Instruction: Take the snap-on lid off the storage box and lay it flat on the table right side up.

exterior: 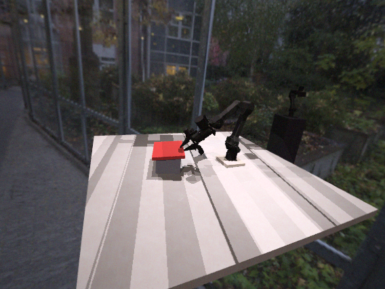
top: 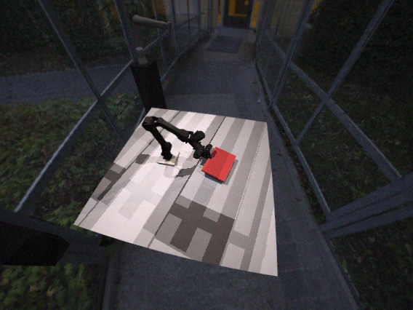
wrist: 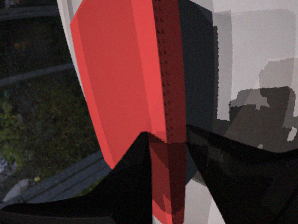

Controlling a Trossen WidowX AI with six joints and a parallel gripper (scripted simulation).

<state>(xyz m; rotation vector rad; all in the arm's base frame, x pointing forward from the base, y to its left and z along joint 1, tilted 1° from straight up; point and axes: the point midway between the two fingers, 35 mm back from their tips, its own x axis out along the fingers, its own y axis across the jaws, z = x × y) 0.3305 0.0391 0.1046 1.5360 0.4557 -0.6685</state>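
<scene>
Now: the red lid 8 cm ahead of my gripper tip and 1 cm to the right of it. From my gripper tip the other things lie so: grey storage box (7 cm ahead, 1 cm to the right, 6 cm below).
</scene>
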